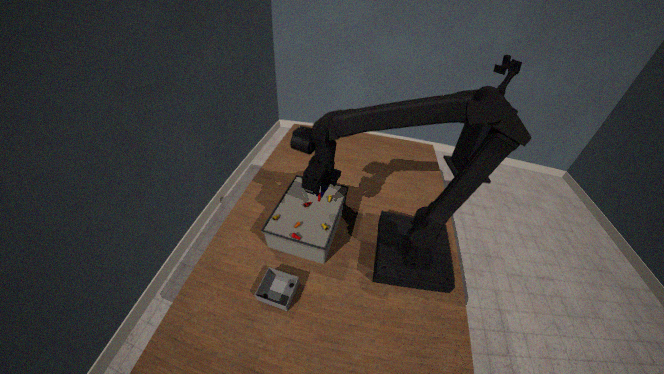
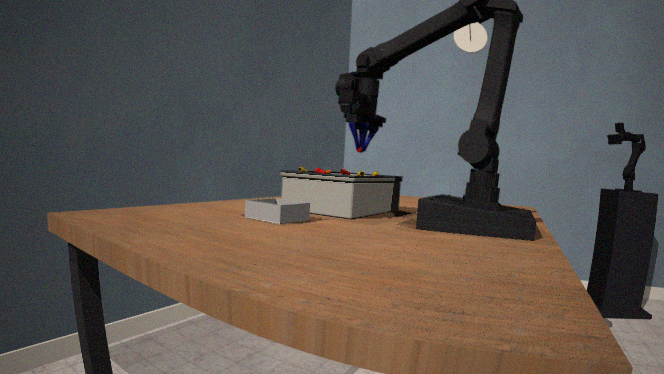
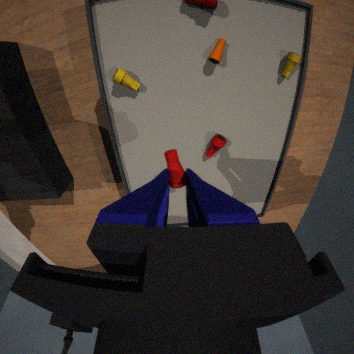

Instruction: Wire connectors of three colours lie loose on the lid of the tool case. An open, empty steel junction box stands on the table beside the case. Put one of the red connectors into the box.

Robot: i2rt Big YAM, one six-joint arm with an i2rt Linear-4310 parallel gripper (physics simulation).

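Places are measured from the arm's base along level axes (x ahead, y left, z up), in millimetres.
Pixels of known places: gripper, between the fingertips: (image 1: 319, 195) (image 2: 360, 151) (image 3: 177, 174); arm's base, origin of its link: (image 1: 415, 253) (image 2: 480, 205).
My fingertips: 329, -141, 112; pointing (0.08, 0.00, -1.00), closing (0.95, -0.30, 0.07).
Ahead of a thing's pixels: the offset from my fingertips to its middle, as dx, dy, dz. Level surfaces: height alone.
My gripper (image 3: 177, 174) (image 2: 360, 149) is shut on a red connector {+0, +8, +2} (image 3: 174, 167) (image 2: 359, 149) (image 1: 320, 197) and holds it in the air above the lid of the tool case (image 1: 311, 217) (image 2: 317, 194) (image 3: 170, 105). A second red connector {+44, -18, -61} (image 3: 216, 145) (image 1: 307, 204) (image 2: 345, 171) lies on the lid near the gripper. A third red connector {+66, +125, -61} (image 1: 296, 236) (image 2: 320, 170) (image 3: 201, 3) lies near the lid's end on the junction box side. The grey steel junction box {+112, +267, -146} (image 1: 274, 302) (image 2: 265, 210) stands open and empty on the table beside the case.
An orange connector {+69, +78, -63} (image 1: 298, 224) (image 3: 218, 51) and yellow connectors {+144, +50, -62} (image 1: 276, 217) {-21, +78, -62} (image 1: 325, 226) {-33, -51, -62} (image 1: 329, 198) (image 3: 126, 80) (image 3: 290, 64) lie on the lid. The arm's black base (image 1: 390, 265) (image 2: 475, 222) stands on the wooden table {dz -165} (image 1: 360, 330) (image 2: 320, 270). The box stands lower than the lid.
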